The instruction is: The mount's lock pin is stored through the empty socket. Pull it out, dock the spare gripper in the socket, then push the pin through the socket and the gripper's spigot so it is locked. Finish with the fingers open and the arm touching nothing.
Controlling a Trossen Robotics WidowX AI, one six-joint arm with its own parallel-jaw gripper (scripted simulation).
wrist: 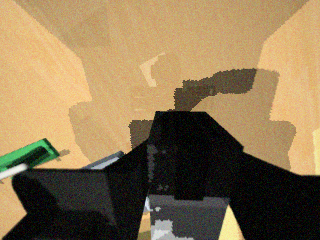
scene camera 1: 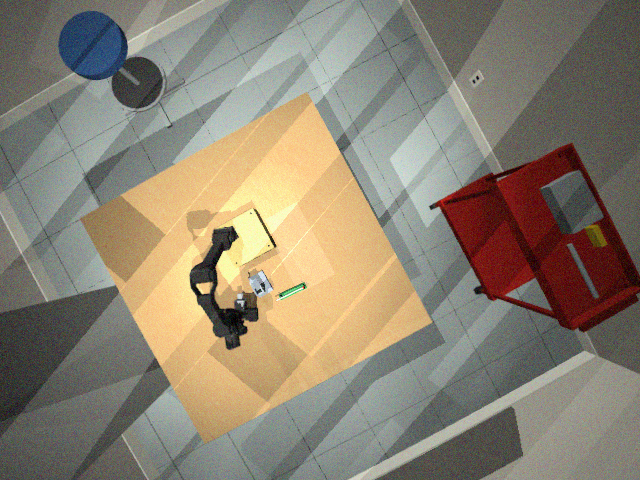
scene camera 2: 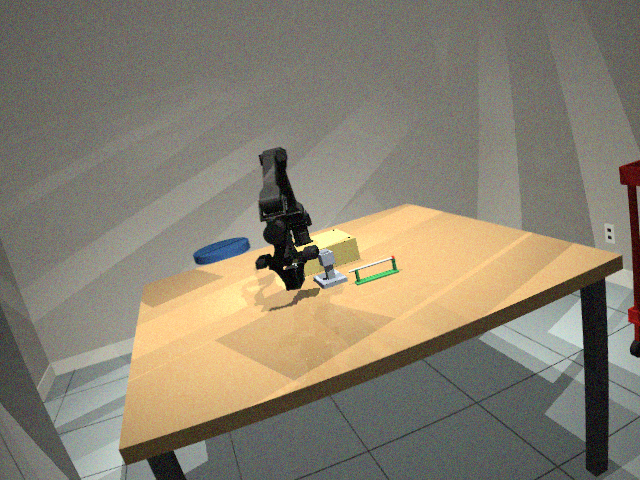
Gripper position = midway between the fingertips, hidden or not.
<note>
My gripper (scene camera 2: 294,283) carries a spare gripper (wrist: 192,160). Also in view: a mount (scene camera 2: 331,277).
My gripper shows as well in the wrist view (wrist: 180,141).
</note>
